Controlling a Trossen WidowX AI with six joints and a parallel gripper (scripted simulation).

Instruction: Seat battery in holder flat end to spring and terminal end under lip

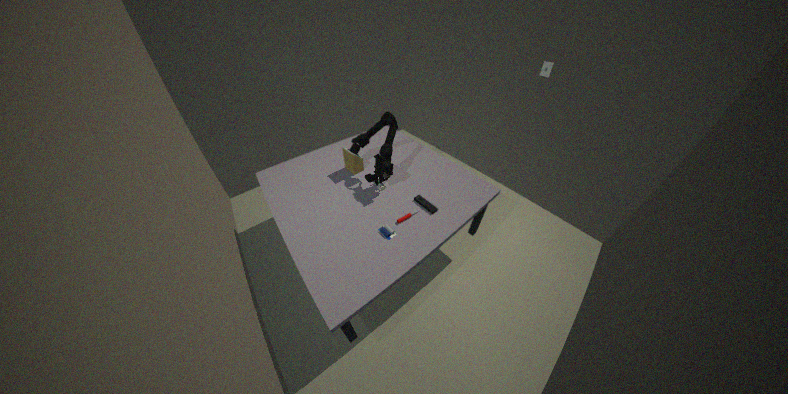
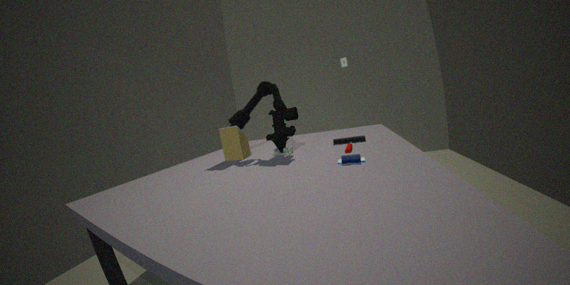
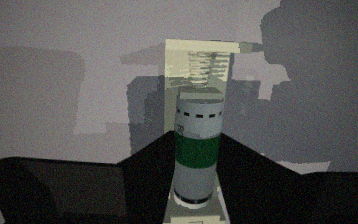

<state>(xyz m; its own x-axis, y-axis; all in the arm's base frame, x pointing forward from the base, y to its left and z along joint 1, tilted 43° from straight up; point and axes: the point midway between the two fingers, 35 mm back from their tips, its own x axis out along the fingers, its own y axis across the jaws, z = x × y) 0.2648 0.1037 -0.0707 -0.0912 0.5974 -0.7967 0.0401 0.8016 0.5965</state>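
The battery lies 1 cm above my gripper tip. Also, from my gripper tip: red pen-like thing 33 cm ahead, 2 cm to the right; white block 34 cm ahead, 18 cm to the right; black bar 33 cm ahead, 12 cm to the left, 1 cm above.
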